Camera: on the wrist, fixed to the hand. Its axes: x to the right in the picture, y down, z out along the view.
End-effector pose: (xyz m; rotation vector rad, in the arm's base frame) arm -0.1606 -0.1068 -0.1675 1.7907 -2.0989 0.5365
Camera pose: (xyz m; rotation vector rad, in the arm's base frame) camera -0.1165 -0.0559 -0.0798 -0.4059 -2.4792 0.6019
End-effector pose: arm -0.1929 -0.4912 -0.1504 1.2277 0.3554 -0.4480
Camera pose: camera -0.2243 -0.4046 -0.2114 0.8263 -0.1292 1.1966
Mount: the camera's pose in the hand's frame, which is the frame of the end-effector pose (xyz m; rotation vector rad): -0.0088 -0.0426 -0.1016 -0.4656 0.4958 1.5223
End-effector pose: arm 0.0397 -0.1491 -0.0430 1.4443 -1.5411 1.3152
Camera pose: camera 0.0649 -0.0462 -0.0114 -0.5949 -2.3340 1.6165
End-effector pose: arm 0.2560 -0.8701 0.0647 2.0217 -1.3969 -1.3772
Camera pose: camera 0.3639 -0.8674 0.0884 0.4878 -1.5042 -0.3586
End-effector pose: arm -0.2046 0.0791 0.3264 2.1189 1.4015 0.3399
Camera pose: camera -0.2914 0.1158 0.3841 2.2927 -0.4209 1.6081
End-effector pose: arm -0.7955 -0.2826 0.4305 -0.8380 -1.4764 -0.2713
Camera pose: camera -0.7464 -0.3800 0.4483 -1.8572 -0.0449 0.3382
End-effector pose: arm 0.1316 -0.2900 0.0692 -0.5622 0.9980 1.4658
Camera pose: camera 0.1530 -0.3830 0.0135 0.3829 -1.2895 -2.4555
